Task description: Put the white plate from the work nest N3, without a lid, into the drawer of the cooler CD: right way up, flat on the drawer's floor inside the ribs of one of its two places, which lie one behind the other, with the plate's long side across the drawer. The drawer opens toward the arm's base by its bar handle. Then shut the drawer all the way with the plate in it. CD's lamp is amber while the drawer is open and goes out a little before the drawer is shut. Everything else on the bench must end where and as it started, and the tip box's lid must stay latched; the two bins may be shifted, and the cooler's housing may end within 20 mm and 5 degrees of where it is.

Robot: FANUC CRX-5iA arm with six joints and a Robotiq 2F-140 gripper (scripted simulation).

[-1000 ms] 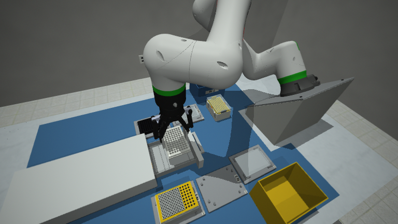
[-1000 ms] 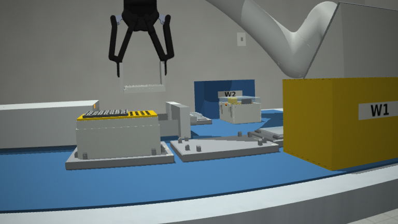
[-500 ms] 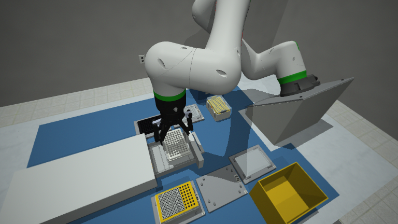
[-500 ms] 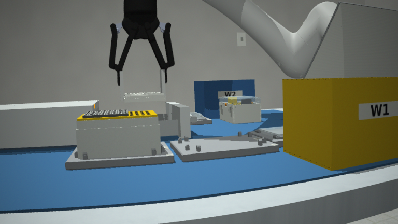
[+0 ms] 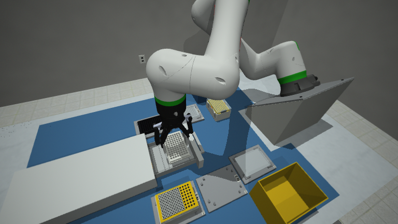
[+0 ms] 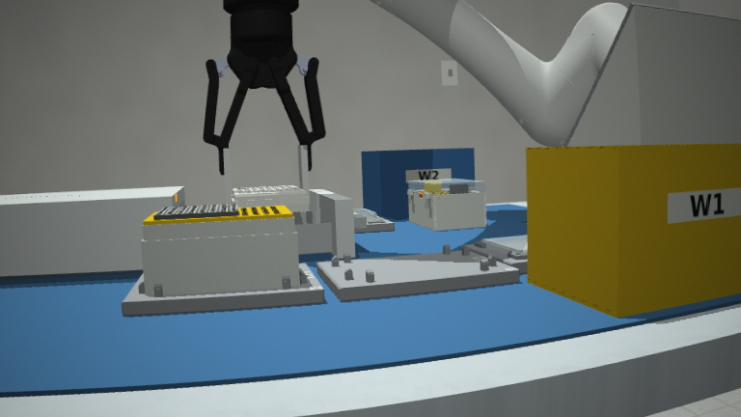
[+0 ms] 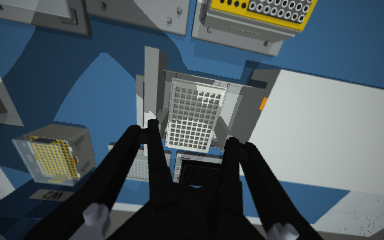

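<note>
Now: the drawer 30 mm ahead of my hand and 70 mm below it. The rest, counted from my hand: white plate 20 mm below; yellow tip box 60 mm ahead, 180 mm to the left, 40 mm below; black plate 50 mm ahead, 190 mm to the right, 70 mm below.
</note>
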